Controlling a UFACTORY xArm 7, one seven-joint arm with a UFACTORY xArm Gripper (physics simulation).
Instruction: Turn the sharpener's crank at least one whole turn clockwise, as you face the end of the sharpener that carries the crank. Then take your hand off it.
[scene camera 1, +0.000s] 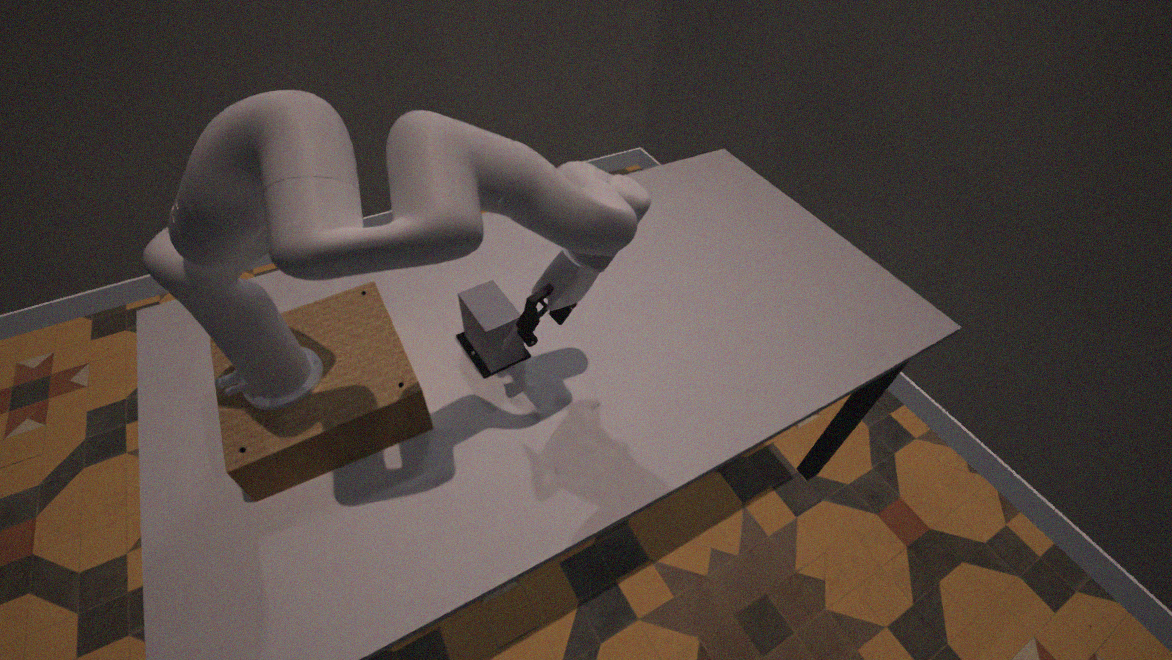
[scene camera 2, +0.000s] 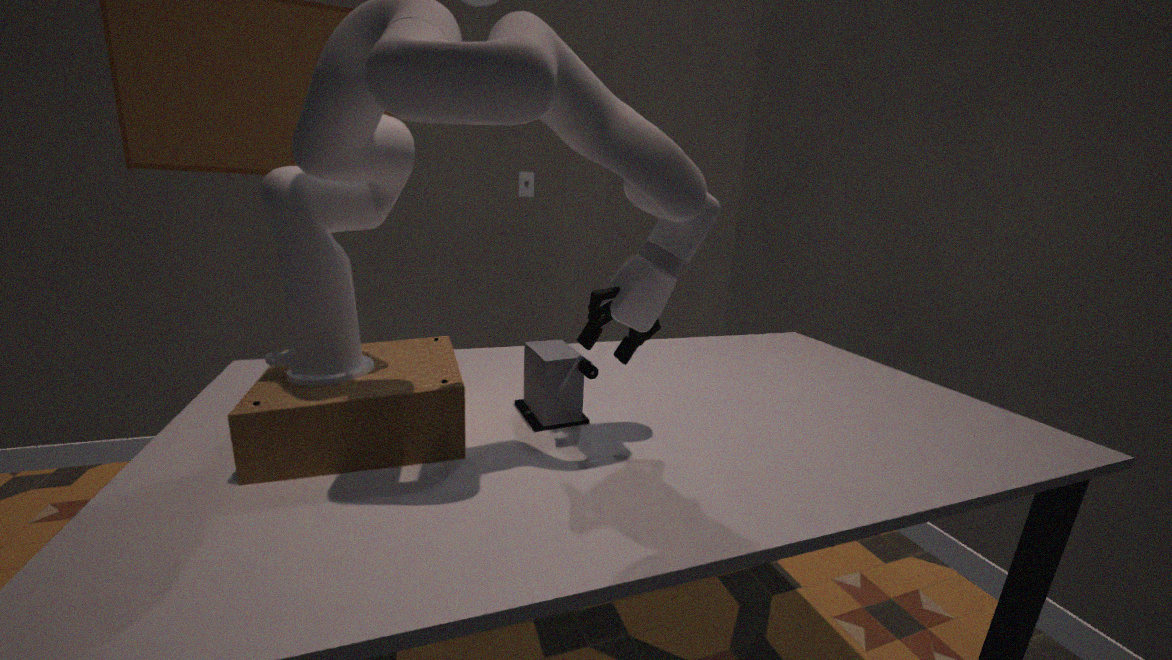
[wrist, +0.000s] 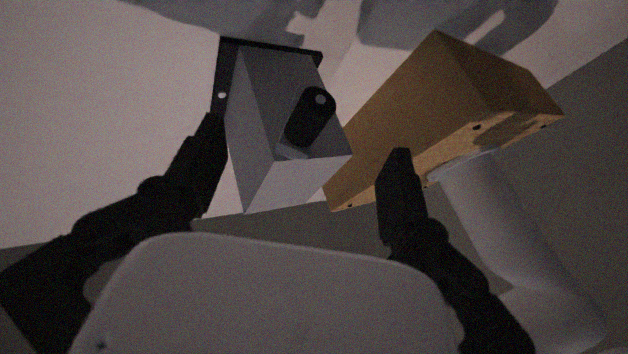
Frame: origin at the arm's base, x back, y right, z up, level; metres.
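Seen in the pictures: gripper, fingertip midpoint: (scene camera 1: 539, 324) (scene camera 2: 601, 353) (wrist: 306, 150); arm's base, origin of the base link: (scene camera 1: 284, 378) (scene camera 2: 332, 371) (wrist: 460, 161).
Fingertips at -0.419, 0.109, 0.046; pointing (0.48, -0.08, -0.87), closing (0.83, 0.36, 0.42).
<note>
Pixels of each thing's top centre, then the offset from my fingertips to it, as dx, dy, dz. "spot": a spot on its surface instead. Level surfaces: height alone.
- thin black base, surface spot: (wrist: 227, 65) spot: +0.006, -0.077, -0.144
- crank's black knob, middle of its top: (wrist: 314, 133) (scene camera 2: 588, 363) (scene camera 1: 527, 331) +0.019, -0.010, -0.020
- same pale table, its level: dz -0.152
The sharpener (scene camera 1: 491, 306) (scene camera 2: 551, 385) (wrist: 272, 75) is an upright grey box on a thin black base (scene camera 1: 474, 355) (scene camera 2: 528, 416) (wrist: 227, 65). Its crank's black knob (scene camera 2: 588, 369) (wrist: 310, 117) sticks out from the end facing my gripper, near the top. Part of the pale crank arm (wrist: 291, 151) shows under the knob in the wrist view. In scene camera 1 the knob is hard to tell from a dark finger. My gripper (scene camera 1: 544, 324) (scene camera 2: 604, 350) (wrist: 306, 150) is open and empty. Its fingers stand apart from the knob, just above and beyond it in scene camera 2.
The arm's base stands on a wooden block (scene camera 1: 344, 352) (scene camera 2: 352, 434) (wrist: 400, 120) beside the sharpener, on the same pale table (scene camera 1: 738, 270) (scene camera 2: 738, 426) (wrist: 125, 100). Shadows of the arm fall on the table in front of both.
</note>
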